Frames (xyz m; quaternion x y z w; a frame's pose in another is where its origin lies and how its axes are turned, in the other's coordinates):
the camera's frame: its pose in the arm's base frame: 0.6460 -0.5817 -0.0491 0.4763 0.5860 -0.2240 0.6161
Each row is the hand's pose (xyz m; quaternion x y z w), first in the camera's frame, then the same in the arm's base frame.
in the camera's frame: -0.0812 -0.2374 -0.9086 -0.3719 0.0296 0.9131 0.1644
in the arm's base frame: -0.0315 0.0613 0.0775 0.3909 -0.2370 0.7578 0.4656
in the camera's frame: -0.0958 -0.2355 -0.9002 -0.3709 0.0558 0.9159 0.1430
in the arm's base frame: -0.0288 0.0509 0.0906 0.3888 -0.2350 0.7762 0.4372
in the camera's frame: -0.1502 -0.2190 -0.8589 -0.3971 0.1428 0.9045 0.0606
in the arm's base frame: -0.0056 0.0078 0.1410 0.3463 -0.2184 0.8445 0.3454
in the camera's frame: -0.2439 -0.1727 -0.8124 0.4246 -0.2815 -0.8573 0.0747
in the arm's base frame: 0.0368 -0.0375 0.2372 0.2682 -0.1836 0.9278 0.1833
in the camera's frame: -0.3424 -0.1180 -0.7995 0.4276 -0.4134 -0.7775 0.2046
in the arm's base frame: 0.0680 -0.0518 0.3452 0.1873 -0.1397 0.9723 0.0095
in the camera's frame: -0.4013 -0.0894 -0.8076 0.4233 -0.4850 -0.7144 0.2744
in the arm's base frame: 0.0752 -0.0488 0.4108 -0.1358 0.1074 -0.9806 0.0916
